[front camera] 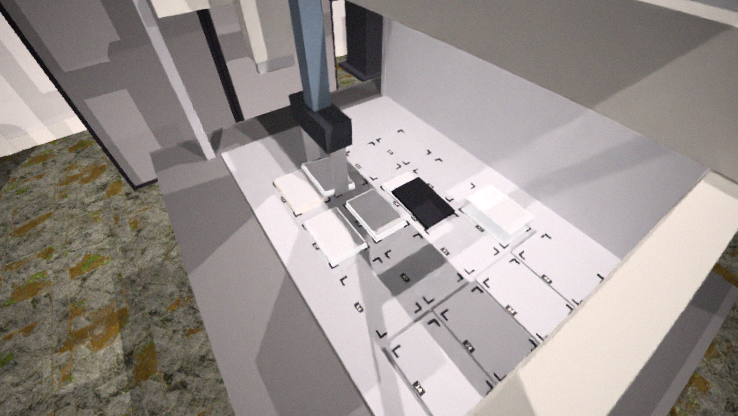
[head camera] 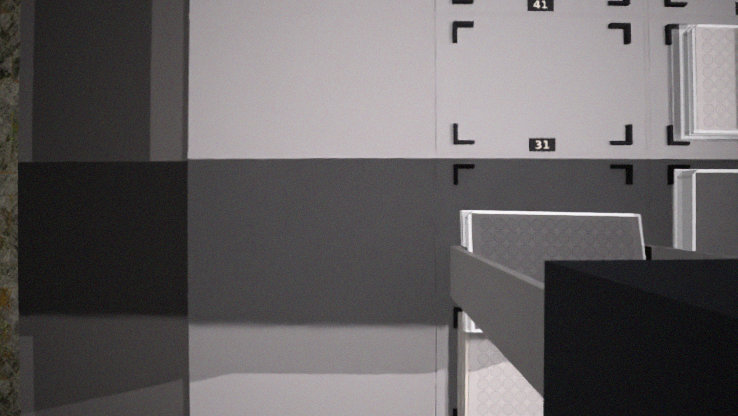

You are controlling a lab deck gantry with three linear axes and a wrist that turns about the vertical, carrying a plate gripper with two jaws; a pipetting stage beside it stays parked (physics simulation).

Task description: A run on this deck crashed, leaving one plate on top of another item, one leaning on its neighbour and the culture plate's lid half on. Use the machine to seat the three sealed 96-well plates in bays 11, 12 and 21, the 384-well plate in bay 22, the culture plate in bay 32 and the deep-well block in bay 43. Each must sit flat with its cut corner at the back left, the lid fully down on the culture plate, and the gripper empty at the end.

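Frame: origin at the robot's base, x ahead, y left, z up, level; millimetres.
Seen in the pictures: gripper, between the fingertips: (front camera: 327, 176); robot's base, origin of its link: (front camera: 274, 184).
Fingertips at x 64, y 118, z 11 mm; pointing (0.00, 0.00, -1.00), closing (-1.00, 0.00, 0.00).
Observation:
Pixels of each thing's top centre, then the offset from my fingertips to it.
- sealed 96-well plate, centre of its top: (head camera: 565, 274) (front camera: 327, 171) 17 mm up, 0 mm ahead, 1 mm left
- smooth-topped plate, centre of its top: (front camera: 375, 210) 3 mm up, 164 mm ahead, 32 mm left
- dark rectangular piece, centre of its top: (front camera: 423, 198) 11 mm up, 202 mm ahead, 139 mm left
- pale plate, centre of its top: (front camera: 412, 191) 3 mm up, 164 mm ahead, 139 mm left
- tall pale block, centre of its top: (front camera: 499, 206) 31 mm up, 328 mm ahead, 246 mm left
My gripper (front camera: 325, 180) (head camera: 552, 268) is turned across the long way of a sealed 96-well plate (front camera: 316, 167) (head camera: 558, 235) and appears shut on its short ends, with no clear gap. That plate is over bay 21, tilted towards the plate (front camera: 298, 191) (head camera: 483, 372) in bay 11. Another 96-well plate (front camera: 333, 235) is in bay 12. A smooth-topped plate (front camera: 374, 211) (head camera: 718, 206) is in bay 22. In bay 32 a dark rectangular piece (front camera: 421, 200) lies off-centre on a pale plate (front camera: 395, 180) (head camera: 715, 77). A tall pale block (front camera: 498, 209) stands at bay 43.
The gripper's dark body (front camera: 323, 124) (head camera: 640, 335) hides part of bays 11, 12, 21 and 22 in the head view. Bay 31's corner marks (head camera: 620, 134) show behind bay 21. A tall wall (front camera: 490, 118) borders the deck, and a pale beam (front camera: 620, 289) crosses at right.

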